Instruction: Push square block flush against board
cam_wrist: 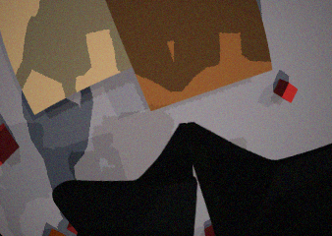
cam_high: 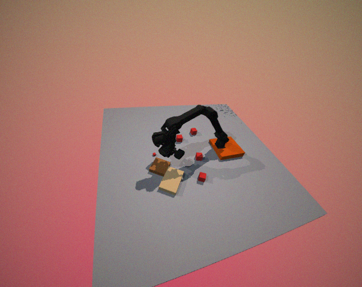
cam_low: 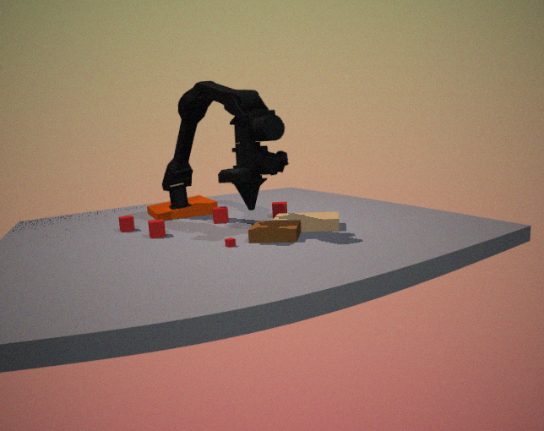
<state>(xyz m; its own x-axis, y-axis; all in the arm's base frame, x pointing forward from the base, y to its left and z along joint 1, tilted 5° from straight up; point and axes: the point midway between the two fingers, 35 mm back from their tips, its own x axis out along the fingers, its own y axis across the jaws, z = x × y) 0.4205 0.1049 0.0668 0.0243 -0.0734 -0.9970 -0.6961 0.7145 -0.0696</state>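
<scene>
My gripper tip is 6 cm short of the square block, 4 cm above it and 3 cm to the right of it. Round my gripper tip: board 14 cm to the left, 4 cm below; tiny red cube 8 cm to the right, 8 cm ahead, 5 cm below.
</scene>
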